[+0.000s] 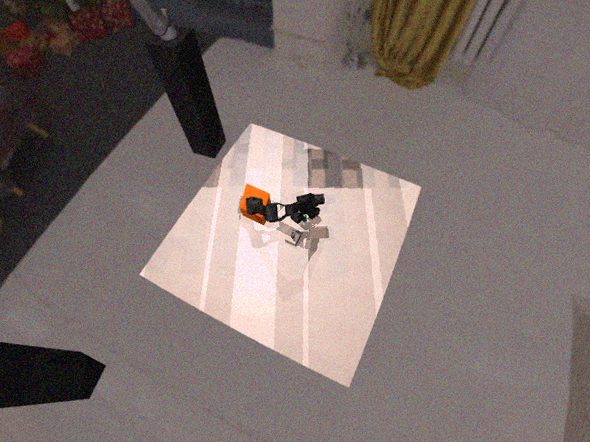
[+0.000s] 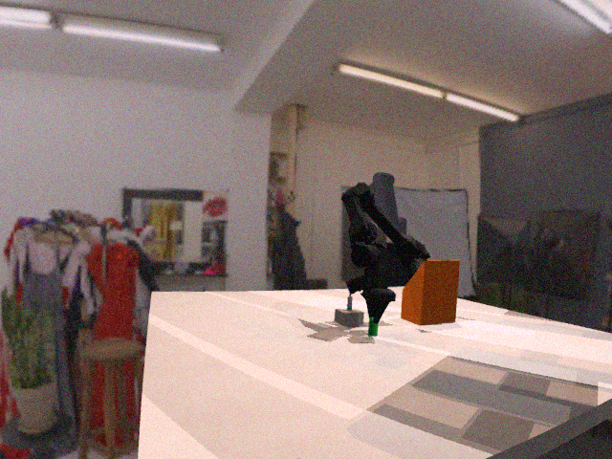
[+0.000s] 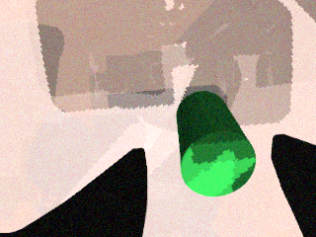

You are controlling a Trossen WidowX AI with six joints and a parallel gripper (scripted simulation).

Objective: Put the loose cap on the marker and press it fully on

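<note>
Now: gripper tip 20 mm above the green cap. The rest, counted from my gripper tip: grey holder block: 20 mm behind, 150 mm to the right, 20 mm below.
</note>
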